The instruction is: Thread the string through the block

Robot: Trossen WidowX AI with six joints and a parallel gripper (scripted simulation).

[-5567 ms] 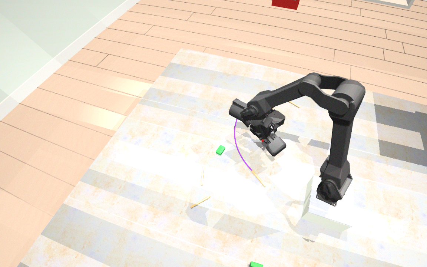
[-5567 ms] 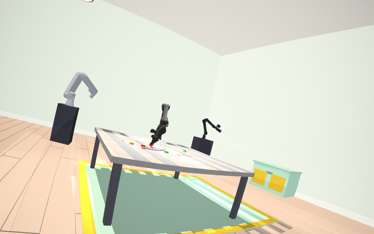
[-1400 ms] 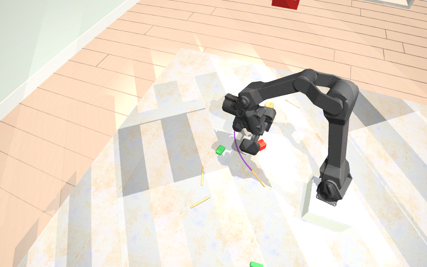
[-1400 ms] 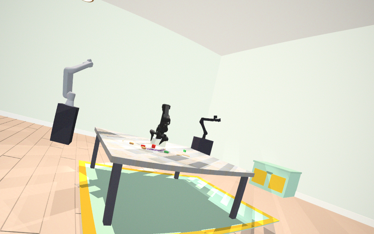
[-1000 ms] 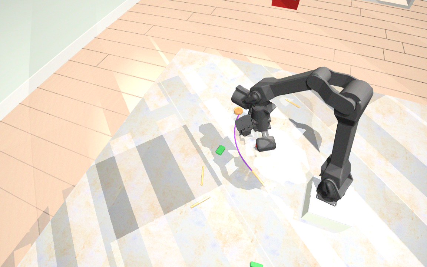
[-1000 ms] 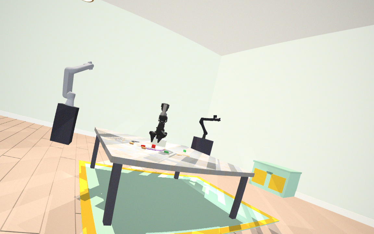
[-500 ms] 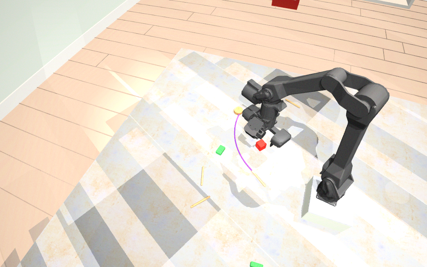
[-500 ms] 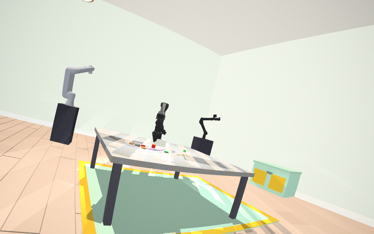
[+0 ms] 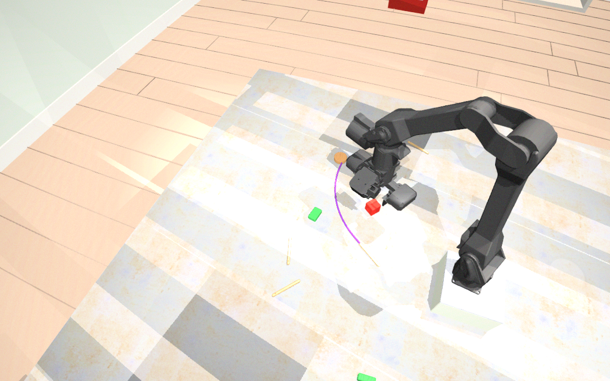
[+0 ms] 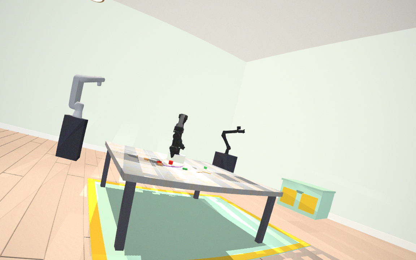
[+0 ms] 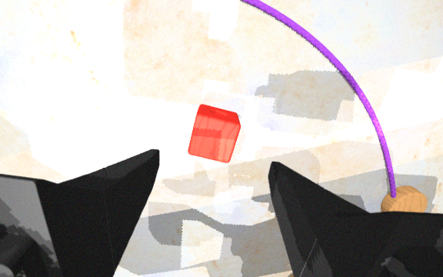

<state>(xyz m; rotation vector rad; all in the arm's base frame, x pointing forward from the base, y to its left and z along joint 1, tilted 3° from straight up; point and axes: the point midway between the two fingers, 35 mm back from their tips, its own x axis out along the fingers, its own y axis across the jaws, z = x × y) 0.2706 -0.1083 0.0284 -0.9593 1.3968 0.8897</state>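
Now: gripper tip 40 mm above the red wooden block. The rest, counted from my gripper tip: flat red block: 110 mm to the right, 60 mm ahead, 50 mm below; green block: 130 mm ahead, 90 mm to the left, 50 mm below; thin wooden stick: 120 mm to the left, 60 mm below, 30 mm behind.
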